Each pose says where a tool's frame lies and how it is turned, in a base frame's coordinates. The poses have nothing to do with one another.
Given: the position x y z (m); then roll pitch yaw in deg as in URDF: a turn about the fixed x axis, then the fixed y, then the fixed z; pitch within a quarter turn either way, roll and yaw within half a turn.
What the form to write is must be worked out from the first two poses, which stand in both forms.
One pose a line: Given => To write
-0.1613 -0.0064 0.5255 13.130 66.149 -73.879 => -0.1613 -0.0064 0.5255 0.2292 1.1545 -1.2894
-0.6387 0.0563 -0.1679 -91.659 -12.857 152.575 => -0.6387 0.0563 -0.1679 -1.5998 -0.2244 2.6629
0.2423 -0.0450 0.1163 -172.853 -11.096 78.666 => 0.2423 -0.0450 0.1163 -3.0169 -0.1937 1.3730
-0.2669 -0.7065 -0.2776 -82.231 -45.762 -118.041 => -0.2669 -0.7065 -0.2776 -1.4352 -0.7987 -2.0602
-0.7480 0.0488 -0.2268 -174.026 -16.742 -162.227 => -0.7480 0.0488 -0.2268 -3.0373 -0.2922 -2.8314
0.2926 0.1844 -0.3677 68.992 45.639 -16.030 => 0.2926 0.1844 -0.3677 1.2041 0.7966 -0.2798
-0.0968 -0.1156 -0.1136 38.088 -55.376 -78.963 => -0.0968 -0.1156 -0.1136 0.6648 -0.9665 -1.3782
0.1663 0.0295 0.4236 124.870 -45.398 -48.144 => 0.1663 0.0295 0.4236 2.1794 -0.7923 -0.8403
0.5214 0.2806 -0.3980 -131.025 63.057 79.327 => 0.5214 0.2806 -0.3980 -2.2868 1.1006 1.3845
